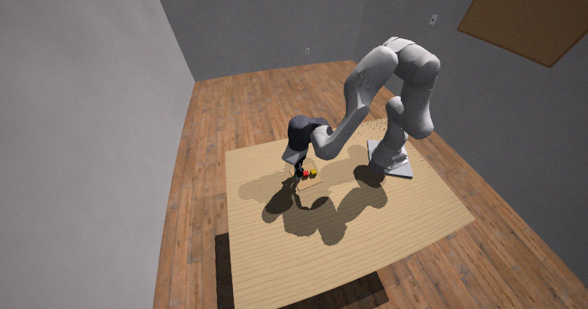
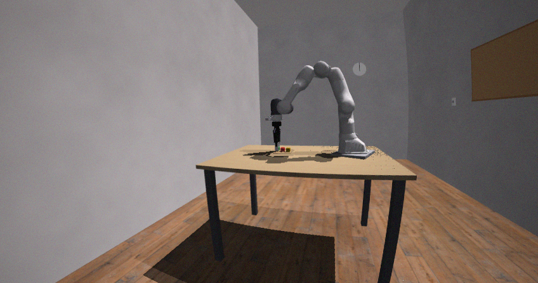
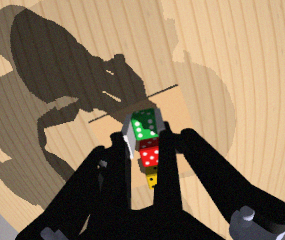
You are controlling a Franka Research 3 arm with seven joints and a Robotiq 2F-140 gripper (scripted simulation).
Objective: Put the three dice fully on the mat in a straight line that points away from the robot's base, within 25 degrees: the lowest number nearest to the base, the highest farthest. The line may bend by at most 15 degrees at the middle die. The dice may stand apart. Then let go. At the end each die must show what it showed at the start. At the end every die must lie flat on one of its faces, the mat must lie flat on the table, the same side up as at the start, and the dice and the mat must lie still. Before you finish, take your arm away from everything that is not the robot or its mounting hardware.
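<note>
The green die lies 2 cm below my hand. From my hand the other things lie so: yellow die: 9 cm behind, 2 cm below; then red die: 5 cm behind, 2 cm below; then tan mat: 5 cm behind, 4 cm below.
</note>
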